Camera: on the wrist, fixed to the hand. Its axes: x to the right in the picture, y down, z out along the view.
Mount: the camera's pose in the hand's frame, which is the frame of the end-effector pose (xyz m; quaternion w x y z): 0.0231 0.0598 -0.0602 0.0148 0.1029 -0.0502 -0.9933
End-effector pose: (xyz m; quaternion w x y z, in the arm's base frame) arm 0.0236 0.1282 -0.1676 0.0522 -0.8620 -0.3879 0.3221
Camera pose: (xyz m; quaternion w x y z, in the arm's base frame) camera 0.1088 0.1126 -0.1524 0.3900 0.3941 -0.8315 0.0361
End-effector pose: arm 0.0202 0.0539 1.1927 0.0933 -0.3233 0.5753 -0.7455
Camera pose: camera -0.0471 0.0709 1.1387 0.6770 0.6041 0.3940 0.1467
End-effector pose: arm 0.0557 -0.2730 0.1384 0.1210 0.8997 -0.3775 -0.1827
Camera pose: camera 0.0580 -0.3259 0.2086 0.2912 -0.3916 -0.8632 0.1292
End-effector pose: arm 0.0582 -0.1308 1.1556 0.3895 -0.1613 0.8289 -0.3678
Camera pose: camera -0.0016 -0.0739 1.1251 0.3014 0.8041 0.2053 0.4695
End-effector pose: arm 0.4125 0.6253 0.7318 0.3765 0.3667 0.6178 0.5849
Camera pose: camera 0.3491 0.6219 0.7926 0.5798 -0.5401 0.4147 -0.4473
